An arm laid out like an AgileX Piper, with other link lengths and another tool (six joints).
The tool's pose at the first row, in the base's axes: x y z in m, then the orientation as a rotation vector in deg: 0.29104, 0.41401, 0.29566, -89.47, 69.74, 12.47
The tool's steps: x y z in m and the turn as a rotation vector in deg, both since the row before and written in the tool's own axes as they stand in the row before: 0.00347, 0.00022, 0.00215, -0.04, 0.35, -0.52; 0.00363, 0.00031, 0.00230, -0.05, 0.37, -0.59; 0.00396, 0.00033, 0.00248, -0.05, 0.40, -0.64; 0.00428, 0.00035, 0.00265, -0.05, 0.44, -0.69; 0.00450, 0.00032, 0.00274, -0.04, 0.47, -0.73
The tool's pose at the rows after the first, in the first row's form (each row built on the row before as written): 0.29340, 0.41378, 0.29233, -89.90, 69.60, 11.89; 0.29585, 0.41356, 0.28879, -90.38, 69.41, 11.26; 0.29854, 0.41326, 0.28497, -90.90, 69.20, 10.57; 0.30147, 0.41287, 0.28088, -91.46, 68.98, 9.82; 0.30460, 0.41237, 0.27666, -92.04, 68.75, 9.01
